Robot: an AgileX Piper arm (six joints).
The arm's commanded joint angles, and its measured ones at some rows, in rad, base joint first. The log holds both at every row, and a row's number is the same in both.
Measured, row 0:
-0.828 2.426 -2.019 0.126 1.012 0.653
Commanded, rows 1 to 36:
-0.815 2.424 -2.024 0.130 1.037 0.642
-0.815 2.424 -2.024 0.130 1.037 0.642
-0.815 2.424 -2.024 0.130 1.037 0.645
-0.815 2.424 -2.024 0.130 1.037 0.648
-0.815 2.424 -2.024 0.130 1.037 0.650
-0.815 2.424 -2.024 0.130 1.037 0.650
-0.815 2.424 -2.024 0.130 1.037 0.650
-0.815 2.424 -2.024 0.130 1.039 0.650
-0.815 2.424 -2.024 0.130 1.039 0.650
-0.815 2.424 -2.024 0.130 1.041 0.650
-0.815 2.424 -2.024 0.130 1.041 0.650
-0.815 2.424 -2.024 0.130 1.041 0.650
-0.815 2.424 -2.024 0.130 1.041 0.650
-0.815 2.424 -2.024 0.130 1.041 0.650
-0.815 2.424 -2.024 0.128 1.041 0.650
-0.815 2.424 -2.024 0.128 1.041 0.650
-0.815 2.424 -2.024 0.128 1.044 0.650
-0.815 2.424 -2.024 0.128 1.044 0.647
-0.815 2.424 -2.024 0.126 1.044 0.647
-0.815 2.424 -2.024 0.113 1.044 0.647
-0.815 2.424 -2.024 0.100 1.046 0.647
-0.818 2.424 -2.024 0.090 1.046 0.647
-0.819 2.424 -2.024 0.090 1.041 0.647
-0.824 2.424 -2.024 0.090 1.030 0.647
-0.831 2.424 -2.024 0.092 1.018 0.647
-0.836 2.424 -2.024 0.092 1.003 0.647
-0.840 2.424 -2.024 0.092 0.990 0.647
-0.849 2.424 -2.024 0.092 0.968 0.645
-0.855 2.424 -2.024 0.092 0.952 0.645
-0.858 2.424 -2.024 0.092 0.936 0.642
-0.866 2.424 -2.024 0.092 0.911 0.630
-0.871 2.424 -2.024 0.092 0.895 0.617
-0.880 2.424 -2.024 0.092 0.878 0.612
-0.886 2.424 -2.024 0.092 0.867 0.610
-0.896 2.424 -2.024 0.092 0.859 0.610
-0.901 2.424 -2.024 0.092 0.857 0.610
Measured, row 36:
-0.874 2.426 -2.019 0.103 0.900 0.629
